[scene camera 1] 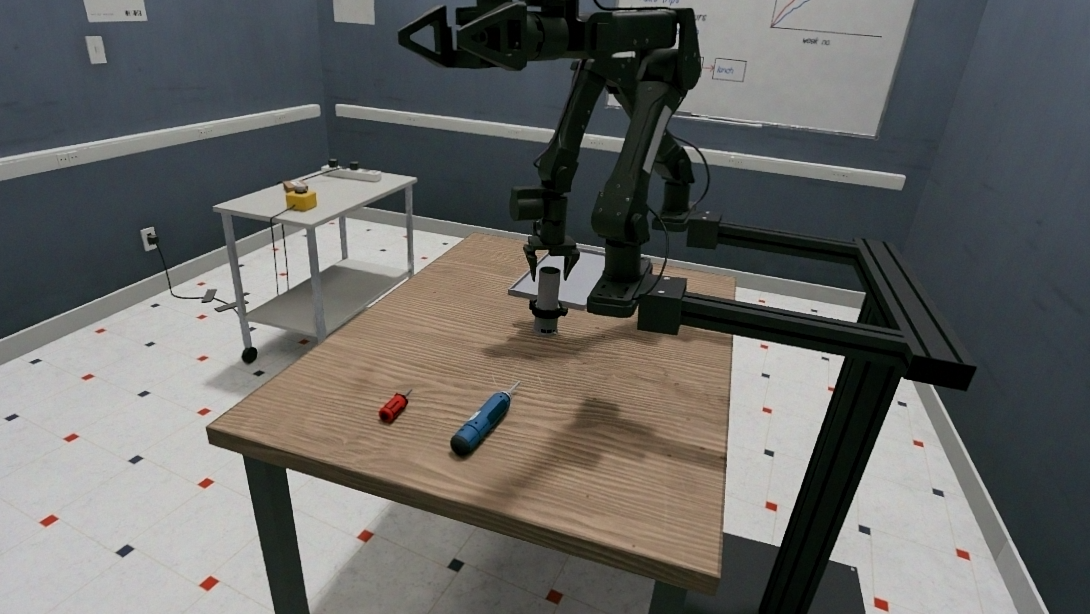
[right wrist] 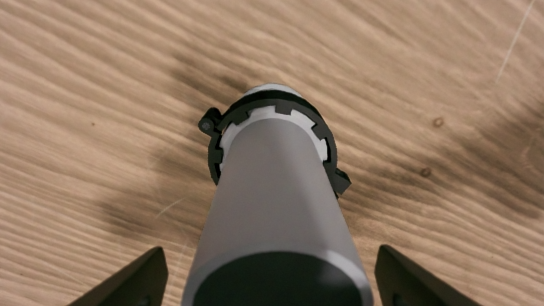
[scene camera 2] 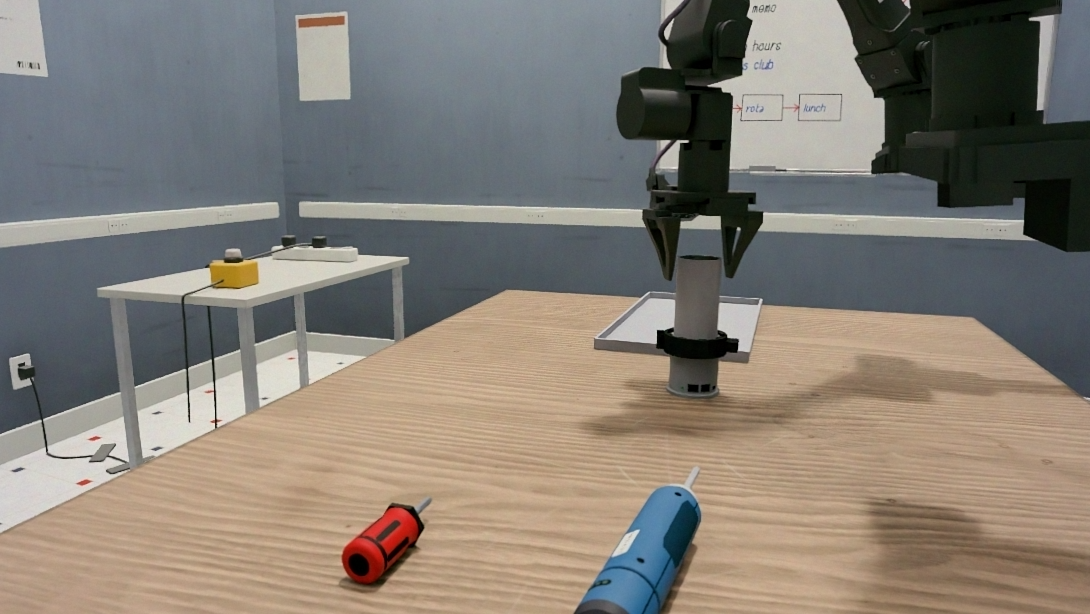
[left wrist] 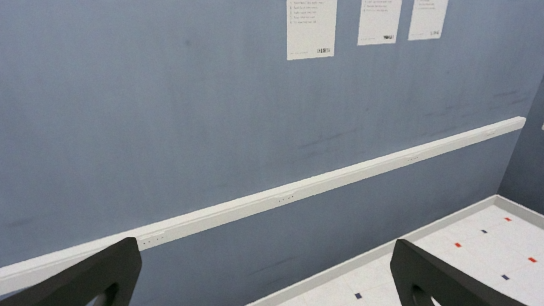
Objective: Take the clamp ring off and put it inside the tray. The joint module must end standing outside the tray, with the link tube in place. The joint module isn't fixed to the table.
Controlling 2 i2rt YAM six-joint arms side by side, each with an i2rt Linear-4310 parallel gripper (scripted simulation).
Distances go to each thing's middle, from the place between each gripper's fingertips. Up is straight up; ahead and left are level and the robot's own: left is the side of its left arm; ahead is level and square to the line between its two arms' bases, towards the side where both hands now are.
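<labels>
Counted from my right hand (scene camera 2: 698, 279), I see: grey link tube (scene camera 1: 549, 277), 40 mm below, 10 mm to the right; dark clamp ring (scene camera 2: 681, 347), 80 mm below; grey joint module (scene camera 2: 688, 378), 120 mm below, 10 mm to the right; grey tray (scene camera 2: 635, 331), 140 mm below, 360 mm to the right, 70 mm ahead.
Counted from my left hand (scene camera 1: 426, 37), I see: grey link tube, 56 cm below, 64 cm to the right, 8 cm ahead; dark clamp ring, 61 cm below, 63 cm to the right, 8 cm ahead; grey joint module, 64 cm below, 64 cm to the right, 8 cm ahead; red screwdriver (scene camera 2: 373, 551), far below, a fair way to the right, a fair way ahead.
</labels>
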